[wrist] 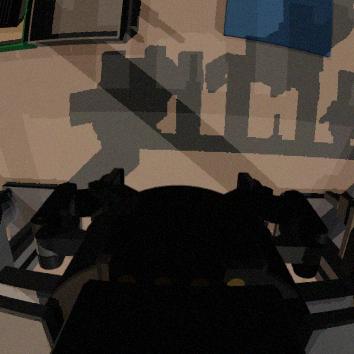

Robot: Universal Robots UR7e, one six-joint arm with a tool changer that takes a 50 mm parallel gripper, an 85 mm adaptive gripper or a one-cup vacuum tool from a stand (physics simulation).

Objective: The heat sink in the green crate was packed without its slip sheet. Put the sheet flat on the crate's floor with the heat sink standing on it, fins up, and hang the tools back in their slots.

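Places are measured from the arm's base along level axes (x ahead, y left, z up), in millimetres.
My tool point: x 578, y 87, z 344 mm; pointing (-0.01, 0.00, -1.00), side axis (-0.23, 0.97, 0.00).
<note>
Behind a point stands the place of what it marks.
The green crate [16, 48] @[y -196, x 495, z -30 mm] shows by its near right corner at the top left of the wrist view. Part of the heat sink [10, 12] @[y -215, x 440, z -12 mm] shows inside it, with dark fins. A light tan strip of surface lies in front of the heat sink; whether it is the slip sheet or the crate's floor I cannot tell. My gripper [181, 178] is the wide adaptive one. Its two fingertips stand far apart with nothing between them, above the table and well in front of the crate.
A dark-rimmed grey bin [75, 38] @[y -85, x 472, z 0 mm] stands right beside the green crate. A flat blue panel [277, 22] @[y 176, x 371, z -32 mm] lies at the top right. Dark bars and pale plates show on both sides of my gripper, close to it; they may belong to the tool stand. Blocky shadows cross the table.
</note>
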